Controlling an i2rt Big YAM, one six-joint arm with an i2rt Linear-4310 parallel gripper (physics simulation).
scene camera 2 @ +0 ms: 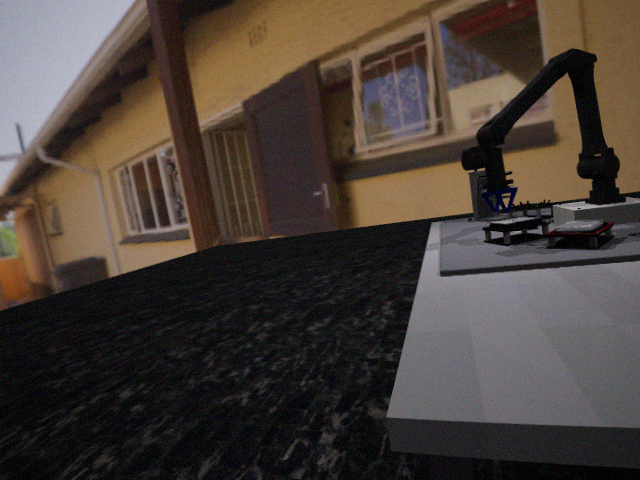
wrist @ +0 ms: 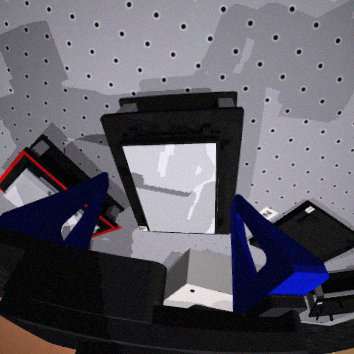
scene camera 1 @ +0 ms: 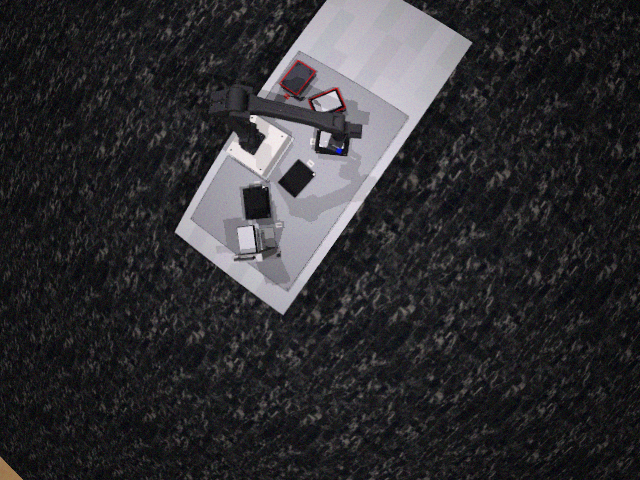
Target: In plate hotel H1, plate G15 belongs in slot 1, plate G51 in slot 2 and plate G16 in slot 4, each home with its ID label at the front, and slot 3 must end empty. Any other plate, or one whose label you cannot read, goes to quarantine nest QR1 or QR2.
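Where they show: gripper, fingertip midpoint: (scene camera 2: 501, 212) (wrist: 171, 189); arm's base, link origin: (scene camera 2: 604, 202) (scene camera 1: 253, 142).
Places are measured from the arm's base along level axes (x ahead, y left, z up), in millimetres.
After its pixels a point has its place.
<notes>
My gripper (scene camera 1: 334, 145) @(x 387, y 222, z 36 mm) (scene camera 2: 502, 206) @(x 387, y 222, z 36 mm) (wrist: 171, 189) @(x 387, y 222, z 36 mm) is open, its blue fingers apart and above a black nest (scene camera 1: 322, 150) @(x 332, y 143, z -11 mm) (wrist: 172, 125) @(x 412, y 236, z -11 mm). A pale plate (scene camera 1: 324, 139) @(x 314, y 192, z 4 mm) (wrist: 150, 165) @(x 375, y 243, z 3 mm) lies in that nest, between and below the fingertips in the wrist view; no ID on it is readable. Another pale plate (scene camera 1: 333, 99) @(x 238, y 394, z -7 mm) (scene camera 2: 581, 225) @(x 224, y 399, z -7 mm) (wrist: 25, 187) @(x 262, y 389, z -7 mm) sits on a red-rimmed nest. A second red-rimmed nest (scene camera 1: 298, 77) @(x 9, y 414, z -20 mm) shows a dark top without a pale plate. What seems to be the hotel, a grey structure (scene camera 1: 267, 237) @(x 317, y -388, z -53 mm) beside a pale panel or plate (scene camera 1: 247, 238) @(x 288, y -393, z 160 mm), stands at the far end; its slots and labels cannot be made out.
Two dark nests, one diamond-turned (scene camera 1: 296, 178) @(x 287, y -44, z -49 mm) (wrist: 315, 227) @(x 325, y -18, z -49 mm) and one nearer the hotel (scene camera 1: 256, 202) @(x 184, y -255, z -1 mm), stand between the loaded black nest and the hotel. The white arm base (scene camera 1: 276, 149) @(x 130, y 27, z 1 mm) (wrist: 200, 295) @(x 100, y 71, z 1 mm) stands beside the nests. The perforated grey mat (scene camera 1: 372, 129) @(x 480, y 378, z -61 mm) (wrist: 150, 30) @(x 467, y 283, z -61 mm) lies on the table (scene camera 1: 392, 51) @(x 341, y 818, z -73 mm).
</notes>
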